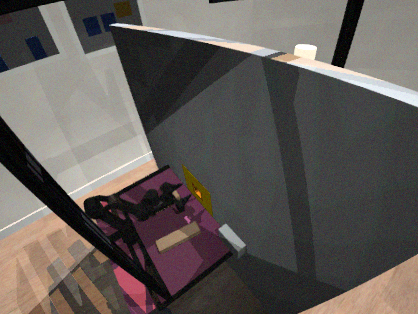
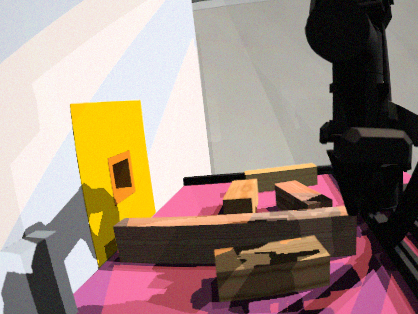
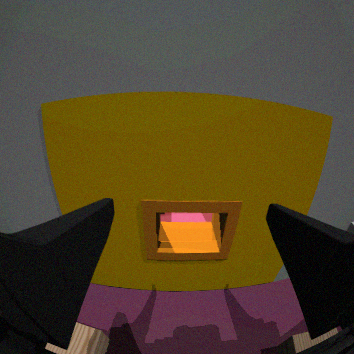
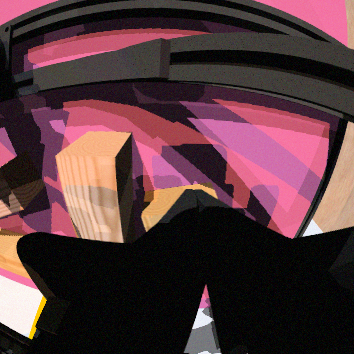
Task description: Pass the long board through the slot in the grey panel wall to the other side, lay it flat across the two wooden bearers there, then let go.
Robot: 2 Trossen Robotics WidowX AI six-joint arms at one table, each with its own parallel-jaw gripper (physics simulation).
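Frame: origin at the left arm's base, x ahead, y left, z up, level; centimetres.
Where they show: left gripper, fingertip midpoint: (image 1: 186, 189) (image 3: 194, 210); right gripper, fingertip midpoint: (image 2: 352, 215) (image 4: 191, 197); left arm's base, origin of the base link: (image 1: 132, 239); right arm's base, origin of the base link: (image 2: 383, 204).
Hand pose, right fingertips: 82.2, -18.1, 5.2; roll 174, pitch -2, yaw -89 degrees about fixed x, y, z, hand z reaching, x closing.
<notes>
Each offset is from my right fingertips to the top centre of the thing, as dx, dy, dz. "spot": to the spot under its first point. Level surfaces: height alone.
The long board {-14.9, +6.7, -1.4} (image 2: 226, 238) lies lengthwise on the pink mat {dz -7.1} (image 2: 186, 199), on the far side of the grey panel wall (image 1: 245, 134) (image 3: 175, 46). Its left end is near the yellow plate (image 2: 95, 134) (image 1: 205, 199) (image 3: 175, 140) with the orange-framed slot {spot: -35.3, +19.3, +2.9} (image 2: 122, 177) (image 3: 189, 230). Nothing holds the board. Short wooden blocks {-15.5, +27.2, -2.4} (image 2: 240, 196) {-4.6, +22.8, -2.7} (image 2: 299, 194) lie behind it and one {-9.7, -1.1, -3.3} (image 2: 270, 269) in front; I cannot tell whether it rests on any. My left gripper (image 1: 183, 194) (image 3: 194, 210) is open and empty, facing the slot. My right gripper (image 4: 191, 197) is shut and empty, above wooden blocks {spot: +0.1, +5.7, -1.4} (image 4: 93, 179).
A flat wooden piece {-60.9, +3.8, -3.3} (image 1: 178, 237) lies on the purple mat (image 1: 186, 265) on my left arm's side. A grey block {spot: -42.3, -17.7, +2.9} (image 1: 232, 240) stands at the wall's foot. A further wooden block {-7.9, +44.5, -2.7} (image 2: 280, 176) lies at the mat's back edge. My right arm (image 2: 348, 93) stands at the right.
</notes>
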